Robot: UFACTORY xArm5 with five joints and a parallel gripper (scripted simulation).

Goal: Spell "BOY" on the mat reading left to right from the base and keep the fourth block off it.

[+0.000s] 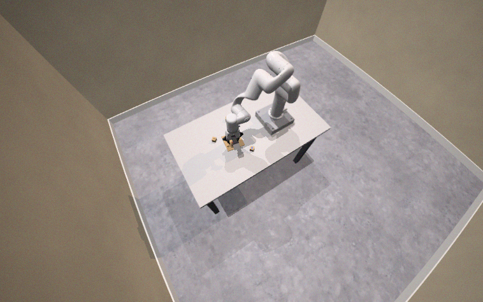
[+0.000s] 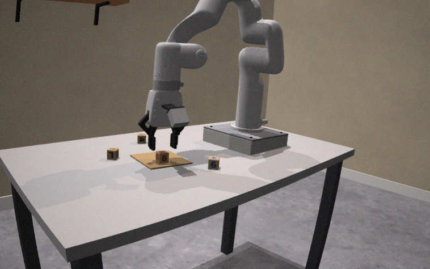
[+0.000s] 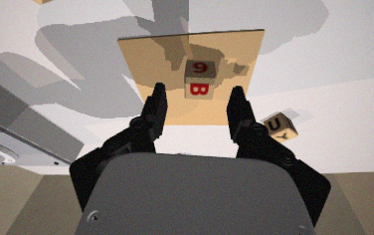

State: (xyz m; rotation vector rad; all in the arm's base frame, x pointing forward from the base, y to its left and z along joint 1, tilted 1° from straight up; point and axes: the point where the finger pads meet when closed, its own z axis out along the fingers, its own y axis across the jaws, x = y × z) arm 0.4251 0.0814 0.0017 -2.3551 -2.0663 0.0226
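My hand is 10 mm past the tan mat, 30 mm to the left of it and 60 mm above it. Also, from my hand: wooden block: 60 mm behind, 230 mm to the right, 40 mm below.
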